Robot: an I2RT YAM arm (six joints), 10 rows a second.
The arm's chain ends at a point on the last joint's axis. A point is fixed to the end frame.
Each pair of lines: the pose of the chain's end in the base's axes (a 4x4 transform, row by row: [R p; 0 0 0 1], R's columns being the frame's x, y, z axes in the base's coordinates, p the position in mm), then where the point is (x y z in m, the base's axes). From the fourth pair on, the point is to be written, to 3 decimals.
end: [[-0.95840, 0.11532, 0.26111, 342.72], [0.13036, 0.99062, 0.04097, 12.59], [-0.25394, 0.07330, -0.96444, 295.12], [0, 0, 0, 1]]
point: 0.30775 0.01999 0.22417
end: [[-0.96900, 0.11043, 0.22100, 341.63], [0.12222, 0.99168, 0.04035, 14.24], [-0.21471, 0.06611, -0.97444, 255.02], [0, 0, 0, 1]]
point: 0.30372 0.02118 0.18555
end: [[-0.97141, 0.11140, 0.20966, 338.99], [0.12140, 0.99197, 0.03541, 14.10], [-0.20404, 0.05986, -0.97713, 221.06], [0, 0, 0, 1]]
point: 0.30028 0.02070 0.15200
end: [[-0.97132, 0.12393, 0.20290, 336.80], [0.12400, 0.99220, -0.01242, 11.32], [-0.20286, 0.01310, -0.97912, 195.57], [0, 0, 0, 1]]
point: 0.298 0.015 0.127
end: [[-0.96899, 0.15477, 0.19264, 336.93], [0.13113, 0.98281, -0.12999, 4.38], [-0.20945, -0.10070, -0.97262, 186.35], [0, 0, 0, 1]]
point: 0.297 0.002 0.118
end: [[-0.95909, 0.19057, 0.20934, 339.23], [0.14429, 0.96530, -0.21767, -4.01], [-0.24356, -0.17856, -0.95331, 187.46], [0, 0, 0, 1]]
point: 0.301 -0.011 0.118
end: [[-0.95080, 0.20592, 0.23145, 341.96], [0.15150, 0.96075, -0.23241, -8.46], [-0.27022, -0.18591, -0.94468, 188.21], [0, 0, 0, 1]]
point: 0.305 -0.016 0.118
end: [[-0.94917, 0.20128, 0.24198, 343.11], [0.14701, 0.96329, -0.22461, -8.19], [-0.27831, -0.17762, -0.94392, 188.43], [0, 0, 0, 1]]
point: 0.307 -0.016 0.118
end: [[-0.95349, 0.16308, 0.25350, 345.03], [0.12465, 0.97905, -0.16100, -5.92], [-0.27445, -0.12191, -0.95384, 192.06], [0, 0, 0, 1]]
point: 0.310 -0.011 0.121
